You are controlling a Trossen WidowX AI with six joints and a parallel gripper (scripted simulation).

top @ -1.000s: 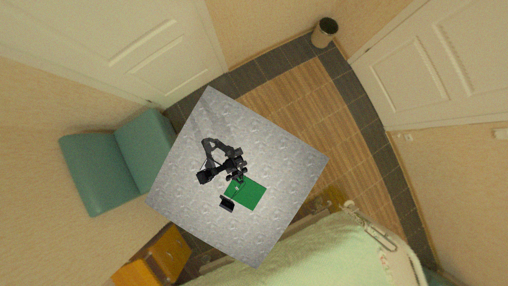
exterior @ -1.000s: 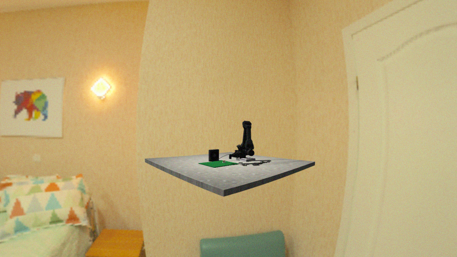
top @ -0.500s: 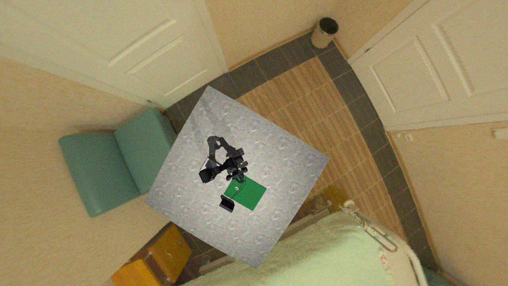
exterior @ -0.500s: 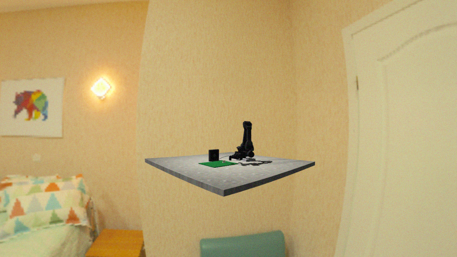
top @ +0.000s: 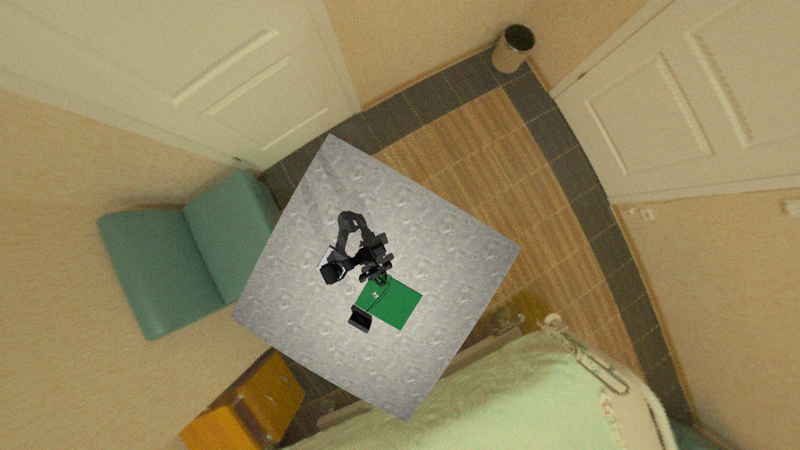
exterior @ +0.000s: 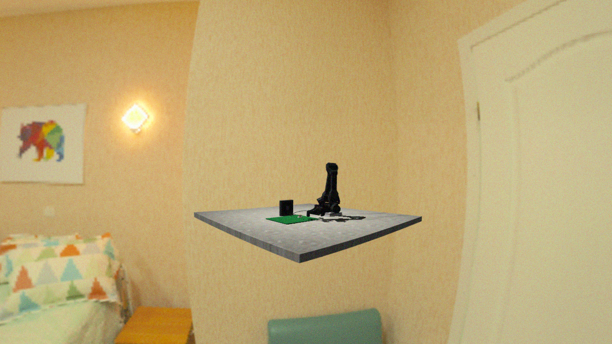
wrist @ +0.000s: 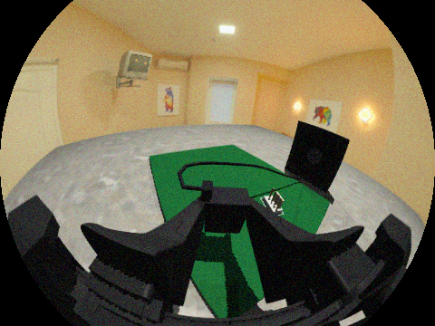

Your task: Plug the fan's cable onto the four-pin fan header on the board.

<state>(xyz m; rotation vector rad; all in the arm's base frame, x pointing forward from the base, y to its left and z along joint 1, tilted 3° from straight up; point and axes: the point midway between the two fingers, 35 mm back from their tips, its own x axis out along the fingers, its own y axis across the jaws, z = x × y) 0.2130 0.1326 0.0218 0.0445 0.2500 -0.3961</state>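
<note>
Right now the fan header is 8 cm to the right of my gripper tip, 5 cm below it and 1 cm ahead of it. Round my gripper tip: black fan 23 cm to the right, 4 cm ahead, 1 cm above; then green board 9 cm ahead, 7 cm below, 6 cm to the right; then dark plug 1 cm below.
</note>
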